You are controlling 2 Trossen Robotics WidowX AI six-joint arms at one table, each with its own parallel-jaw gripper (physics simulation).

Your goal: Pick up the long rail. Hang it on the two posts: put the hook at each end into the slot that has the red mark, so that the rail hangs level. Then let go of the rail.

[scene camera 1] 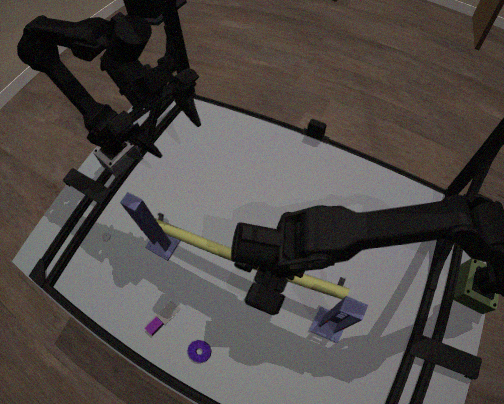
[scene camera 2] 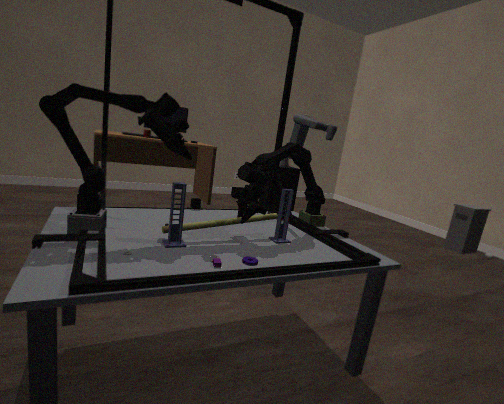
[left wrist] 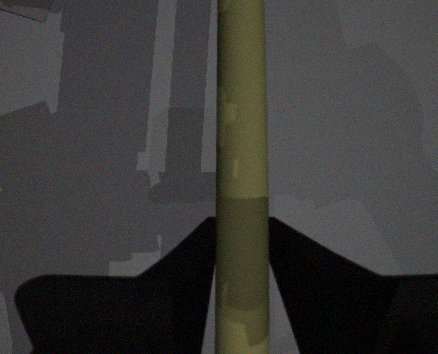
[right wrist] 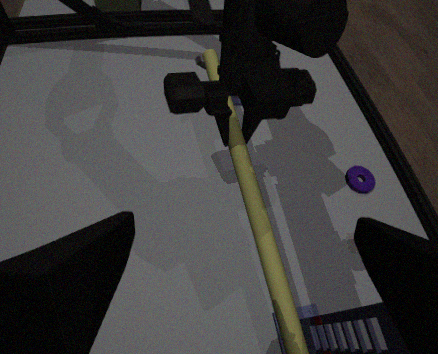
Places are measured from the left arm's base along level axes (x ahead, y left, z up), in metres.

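Pixels of known places: left gripper, between the fingertips: [scene camera 2: 239, 222] [left wrist: 240, 225] [right wrist: 234, 144]; right gripper, between the fingertips: [scene camera 1: 181, 141] [scene camera 2: 190, 158] [right wrist: 246, 226]; left arm's base, origin of its link: [scene camera 1: 484, 282] [scene camera 2: 312, 213]; right arm's base, origin of its link: [scene camera 1: 113, 147] [scene camera 2: 88, 211].
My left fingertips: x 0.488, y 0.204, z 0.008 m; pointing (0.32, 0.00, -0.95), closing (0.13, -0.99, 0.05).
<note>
Ahead of a thing's pixels: the offset from my left fingertips to its top centre.
The long yellow rail [scene camera 1: 200, 241] [scene camera 2: 215, 223] [left wrist: 242, 150] [right wrist: 260, 225] hangs above the table behind both posts, tilted in scene camera 2, its picture-right end higher. Dark hooks [scene camera 1: 161, 216] [scene camera 1: 342, 281] show near its ends. My left gripper [scene camera 2: 244, 218] [left wrist: 240, 225] [right wrist: 234, 144] is shut on the rail near its middle. The picture-left post @(dx +0.256, dy +0.059, dz +0.150 m) [scene camera 1: 145, 220] [scene camera 2: 176, 215] and picture-right post @(dx -0.173, dy +0.034, dz +0.150 m) [scene camera 1: 350, 312] [scene camera 2: 284, 215] stand upright; a red mark @(dx +0.241, dy +0.045, dz +0.036 m) [right wrist: 318, 320] shows on the picture-left one. My right gripper [scene camera 1: 180, 140] [scene camera 2: 188, 156] [right wrist: 246, 226] is open and empty, high up. Hook-slot contact cannot be told.
A purple ring @(dx +0.038, dy +0.225, dz -0.057 m) [scene camera 1: 199, 351] [scene camera 2: 250, 261] [right wrist: 360, 179] and a magenta block @(dx +0.150, dy +0.209, dz -0.049 m) [scene camera 1: 154, 326] [scene camera 2: 217, 262] lie on the table in front of the posts. A black frame [scene camera 2: 225, 275] runs around the table's edge. A small black box [scene camera 1: 316, 129] stands at the back edge.
</note>
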